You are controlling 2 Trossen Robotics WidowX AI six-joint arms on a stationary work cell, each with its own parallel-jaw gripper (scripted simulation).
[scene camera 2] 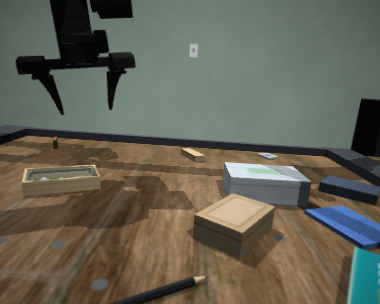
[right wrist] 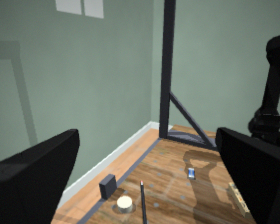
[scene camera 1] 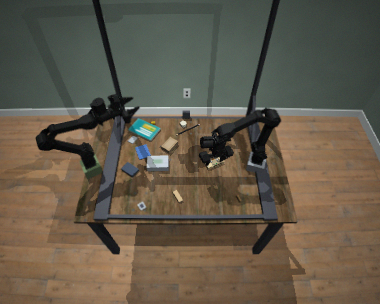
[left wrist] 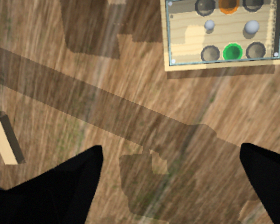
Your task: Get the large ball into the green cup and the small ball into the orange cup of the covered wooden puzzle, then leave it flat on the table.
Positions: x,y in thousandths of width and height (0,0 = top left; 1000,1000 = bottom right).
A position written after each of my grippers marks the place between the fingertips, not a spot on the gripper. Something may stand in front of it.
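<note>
I can see my left gripper (scene camera 2: 230,370), and that same gripper is visible to me in the left wrist view (left wrist: 612,676) as well. My right gripper (right wrist: 530,605) is in sight too. And there is a covered wooden puzzle (scene camera 2: 96,597).
</note>
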